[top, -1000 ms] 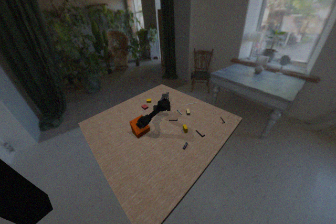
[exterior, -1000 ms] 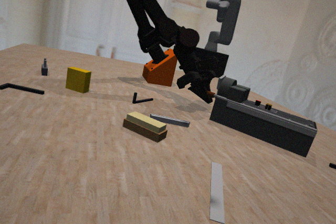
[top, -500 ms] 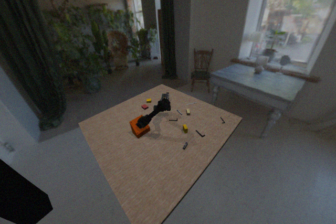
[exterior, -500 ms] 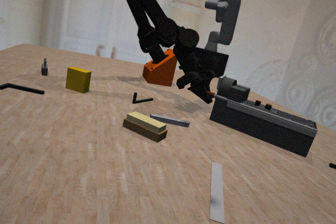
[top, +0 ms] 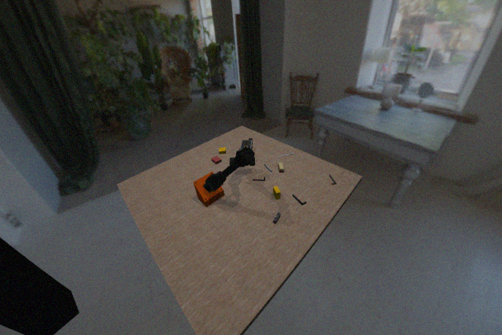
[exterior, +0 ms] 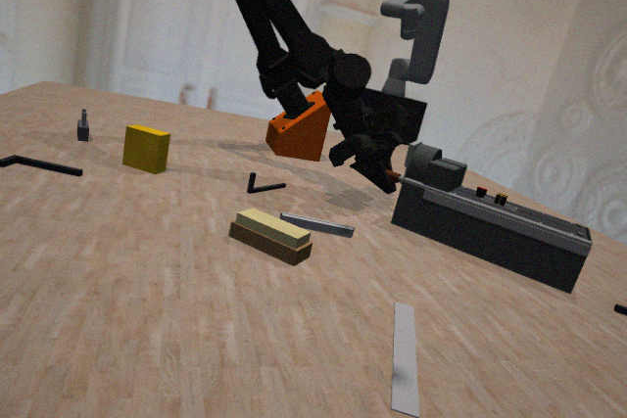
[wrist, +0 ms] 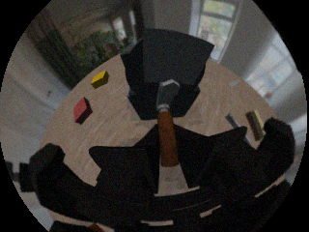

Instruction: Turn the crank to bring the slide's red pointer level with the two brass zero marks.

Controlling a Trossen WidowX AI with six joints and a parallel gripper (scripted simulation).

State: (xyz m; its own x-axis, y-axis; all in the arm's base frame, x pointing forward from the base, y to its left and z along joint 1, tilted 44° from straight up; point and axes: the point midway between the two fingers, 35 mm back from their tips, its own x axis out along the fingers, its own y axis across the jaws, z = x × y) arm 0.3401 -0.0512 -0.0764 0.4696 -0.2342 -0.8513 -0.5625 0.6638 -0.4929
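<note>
The brown crank handle is 2 cm behind my gripper tip, 1 cm to the right of it and 3 cm above it. The rest, counted from my gripper tip: red pointer 11 cm ahead, 7 cm to the left, 5 cm above; then red block 7 cm behind, 24 cm to the left, 2 cm below; then grey bar 8 cm ahead, 17 cm to the right, 3 cm below.
</note>
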